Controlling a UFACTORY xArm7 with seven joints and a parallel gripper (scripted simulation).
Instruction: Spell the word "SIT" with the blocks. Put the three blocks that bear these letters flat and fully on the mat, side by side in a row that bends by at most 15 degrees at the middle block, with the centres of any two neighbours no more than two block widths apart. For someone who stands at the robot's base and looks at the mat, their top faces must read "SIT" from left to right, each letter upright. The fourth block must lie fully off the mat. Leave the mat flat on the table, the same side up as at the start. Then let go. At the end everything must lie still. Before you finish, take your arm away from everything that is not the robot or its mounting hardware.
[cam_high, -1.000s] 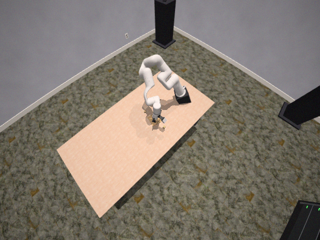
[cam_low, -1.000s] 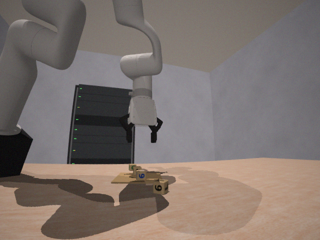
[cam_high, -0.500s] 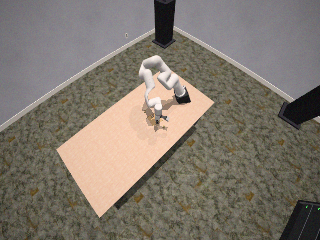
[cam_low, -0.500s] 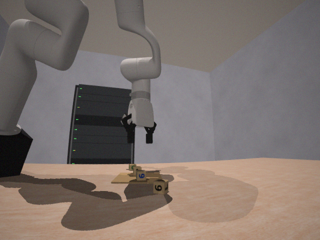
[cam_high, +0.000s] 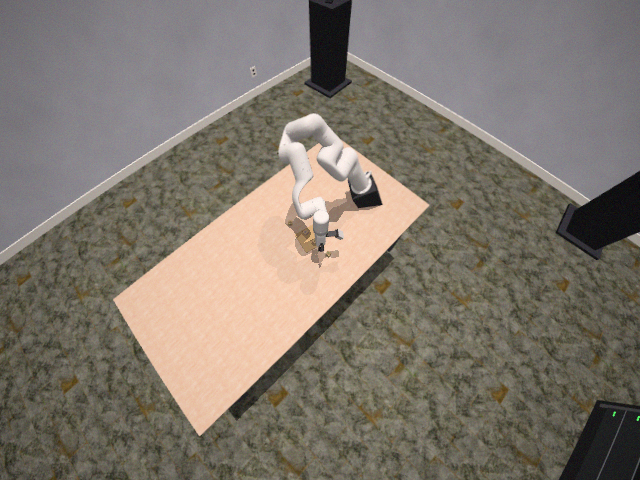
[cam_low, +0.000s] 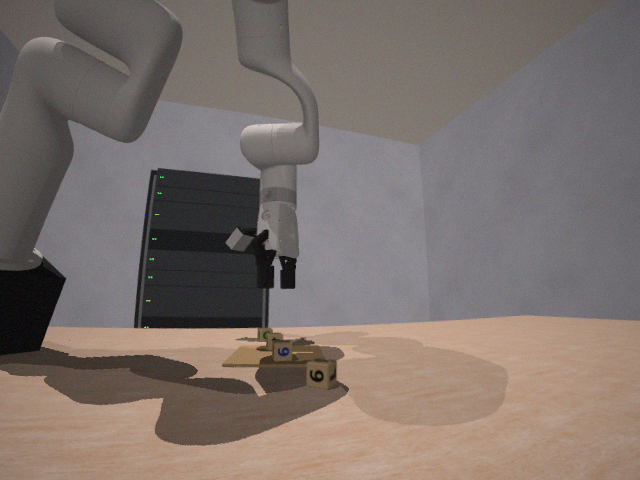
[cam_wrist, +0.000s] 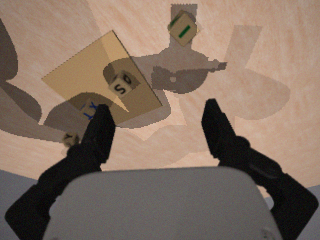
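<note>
Now: the wooden block 100 mm below my hand, 50 mm to the left of it and 10 mm behind it. Round my hand: tan mat 110 mm below, 100 mm to the right, 20 mm behind.
</note>
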